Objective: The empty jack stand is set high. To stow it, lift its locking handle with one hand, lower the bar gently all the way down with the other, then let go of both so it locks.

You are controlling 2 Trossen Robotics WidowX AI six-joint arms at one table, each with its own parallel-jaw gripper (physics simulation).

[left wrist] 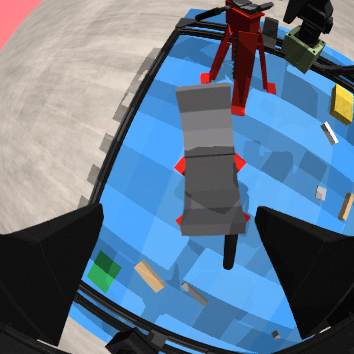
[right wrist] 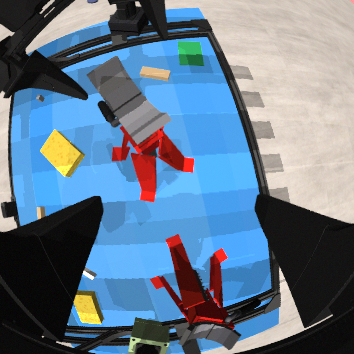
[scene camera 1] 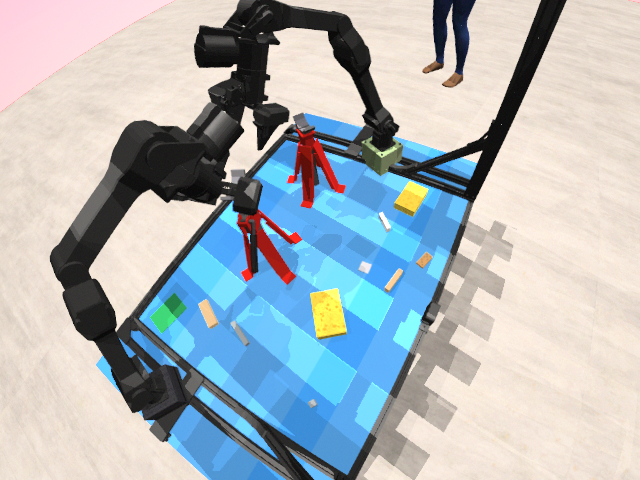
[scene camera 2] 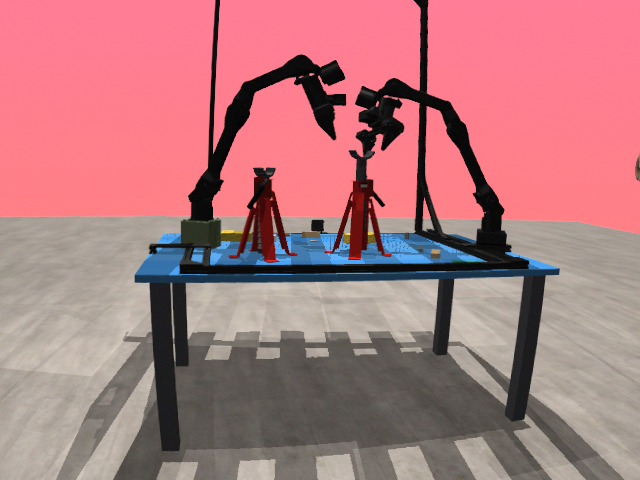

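The high-set jack stand [scene camera 1: 272, 257] [scene camera 2: 357, 222] is red, with its grey bar [scene camera 2: 361, 169] raised and its empty curved saddle [scene camera 2: 361, 154] [left wrist: 209, 175] [right wrist: 129, 102] on top. Its black locking handle [scene camera 1: 253, 245] [scene camera 2: 378, 197] [left wrist: 229, 252] [right wrist: 107, 112] hangs down at its side. My left gripper [scene camera 2: 375, 148] [left wrist: 181, 213] [right wrist: 123, 65] is open and empty just above the saddle, which shows between its fingers in the left wrist view. My right gripper [scene camera 2: 333, 137] [right wrist: 180, 203] is open and empty, high in the air between the two stands in scene camera 2.
A second red jack stand [scene camera 1: 307, 170] [scene camera 2: 266, 222] [left wrist: 244, 60], set low, stands nearer the right arm's base. Two yellow sponges [scene camera 1: 328, 313] [scene camera 1: 410, 198], a green square [scene camera 1: 168, 312] and several small blocks lie on the blue table. Black rails [scene camera 2: 320, 267] border it.
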